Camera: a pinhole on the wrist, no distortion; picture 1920 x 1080 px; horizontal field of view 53.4 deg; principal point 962.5 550.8 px. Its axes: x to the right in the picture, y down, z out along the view. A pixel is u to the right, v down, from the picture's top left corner.
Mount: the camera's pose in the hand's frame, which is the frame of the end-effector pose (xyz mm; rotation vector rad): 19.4 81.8 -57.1 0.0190 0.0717 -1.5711
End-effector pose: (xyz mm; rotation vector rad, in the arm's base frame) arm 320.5 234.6 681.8 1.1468 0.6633 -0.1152
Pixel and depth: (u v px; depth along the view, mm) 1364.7 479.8 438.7
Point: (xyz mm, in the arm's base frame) 480.6 -103.6 735.3
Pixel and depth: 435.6 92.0 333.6
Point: 465.6 41.7 902.2
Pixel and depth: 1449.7 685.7 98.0
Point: 382.0 229.7 716.5
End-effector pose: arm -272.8 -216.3 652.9 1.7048 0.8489 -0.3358
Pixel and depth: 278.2 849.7 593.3
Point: 108.6 -697.3 587.4
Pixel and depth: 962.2 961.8 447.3
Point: -64.8 -532.2 491.3
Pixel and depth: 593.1 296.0 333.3
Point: -138.3 -493.5 664.7
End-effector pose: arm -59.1 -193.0 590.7 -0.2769 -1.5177 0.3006
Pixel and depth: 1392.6 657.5 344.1
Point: -338.2 -191.8 652.9
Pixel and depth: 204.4 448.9 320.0
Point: -332.6 -13.2 544.0
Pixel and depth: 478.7 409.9 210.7
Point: -218.0 -75.7 562.2
